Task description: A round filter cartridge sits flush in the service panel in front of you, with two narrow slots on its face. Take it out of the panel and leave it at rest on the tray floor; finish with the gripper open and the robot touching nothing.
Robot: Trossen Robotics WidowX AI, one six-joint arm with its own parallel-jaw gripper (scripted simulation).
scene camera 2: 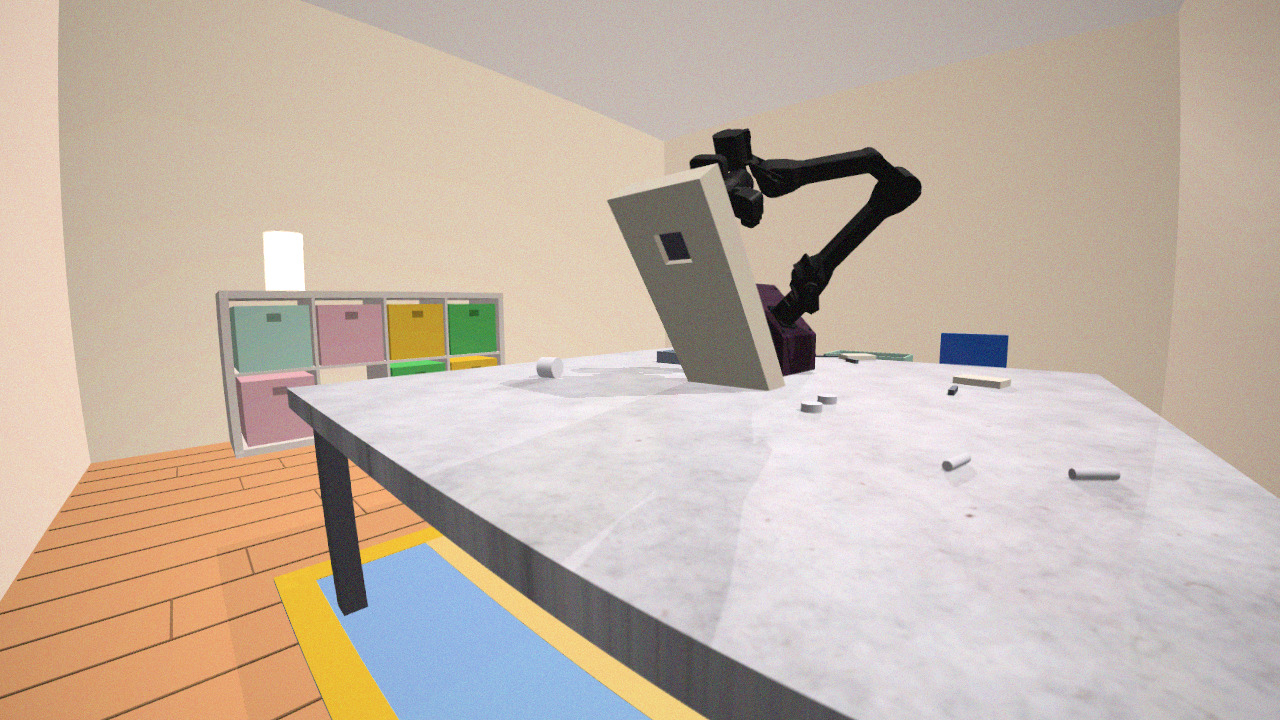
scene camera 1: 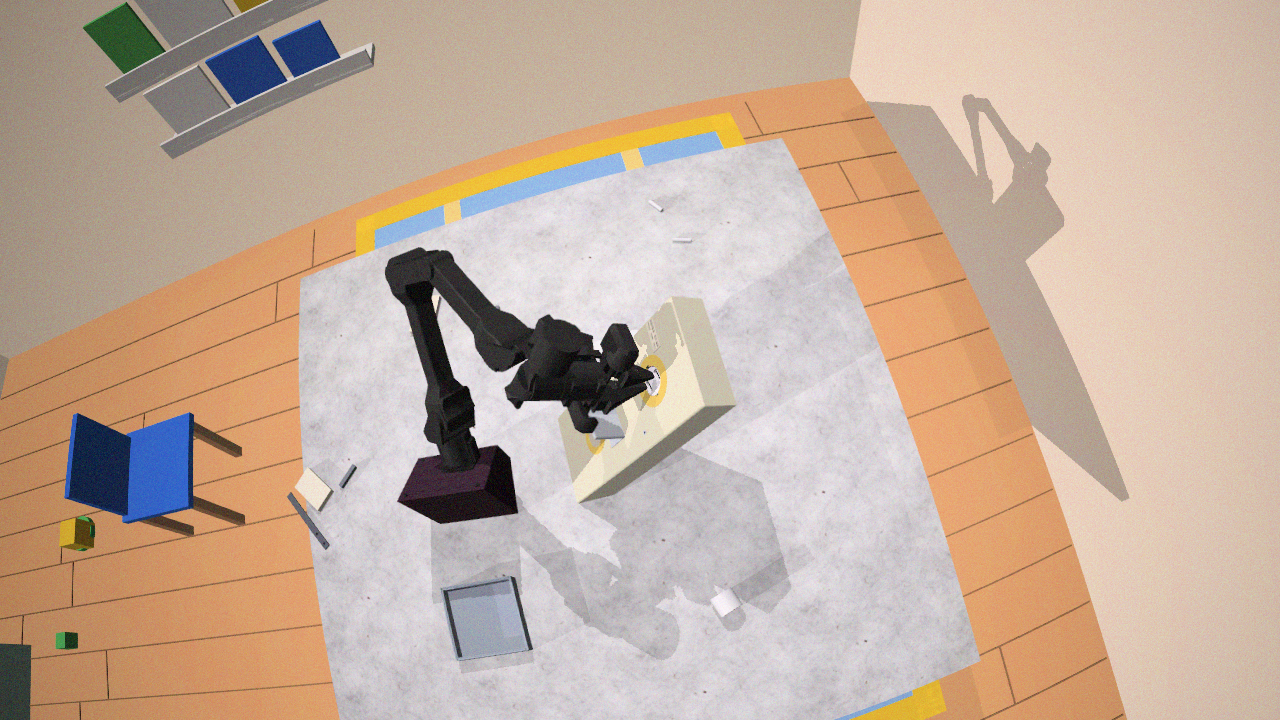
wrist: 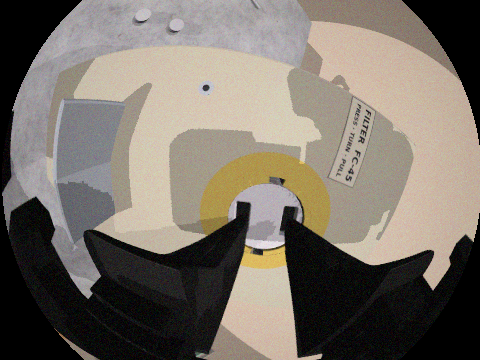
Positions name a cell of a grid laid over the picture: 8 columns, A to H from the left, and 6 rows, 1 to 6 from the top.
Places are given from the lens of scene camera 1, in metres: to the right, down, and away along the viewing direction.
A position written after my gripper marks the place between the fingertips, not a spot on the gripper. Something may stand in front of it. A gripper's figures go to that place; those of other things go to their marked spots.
my gripper (scene camera 1: E4): 0.01, 0.03, 1.06
cream service panel (scene camera 1: E4): 0.08, 0.04, 0.97
grey tray (scene camera 1: D6): -0.30, 0.50, 1.19
The marked spots on the cream service panel and the grey tray are 0.63 m apart.
